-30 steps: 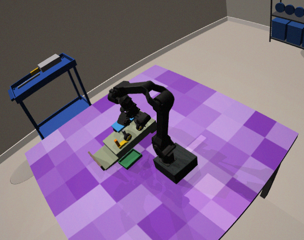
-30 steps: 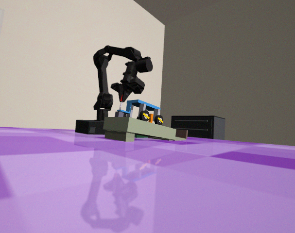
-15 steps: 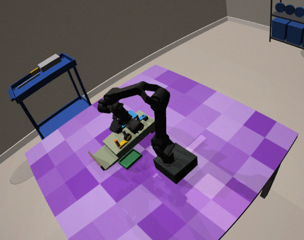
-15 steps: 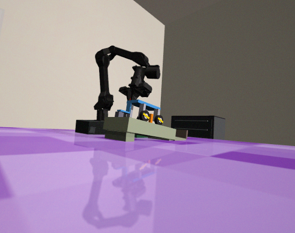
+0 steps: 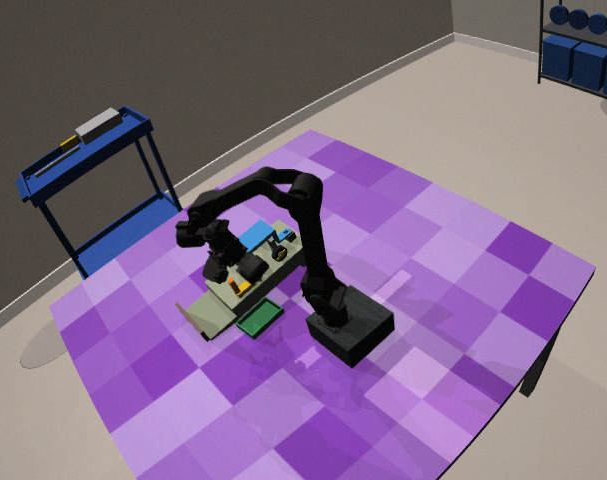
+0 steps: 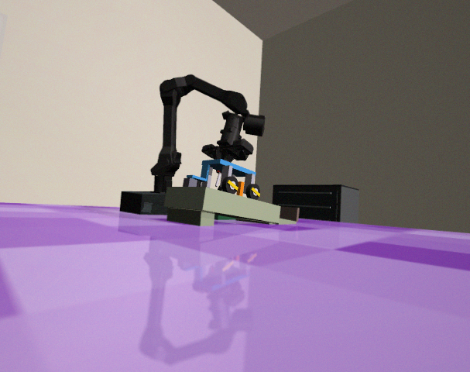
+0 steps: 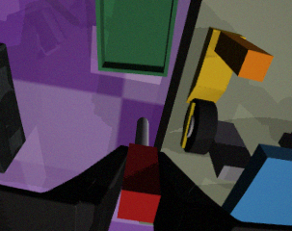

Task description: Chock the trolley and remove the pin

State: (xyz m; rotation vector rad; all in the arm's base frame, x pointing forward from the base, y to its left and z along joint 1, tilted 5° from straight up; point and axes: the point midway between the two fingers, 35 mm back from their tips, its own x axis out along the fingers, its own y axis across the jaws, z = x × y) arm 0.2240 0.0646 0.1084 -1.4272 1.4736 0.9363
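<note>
Right now the green tray is 15 cm below my gripper tip, 4 cm to the left of it and 2 cm behind it. The rest, counted from my gripper tip: yellow chock (7 cm below, 5 cm ahead, 2 cm to the left); then red-headed stop pin (right at my gripper tip); then blue trolley (10 cm ahead, 7 cm to the right, 4 cm below).
</note>
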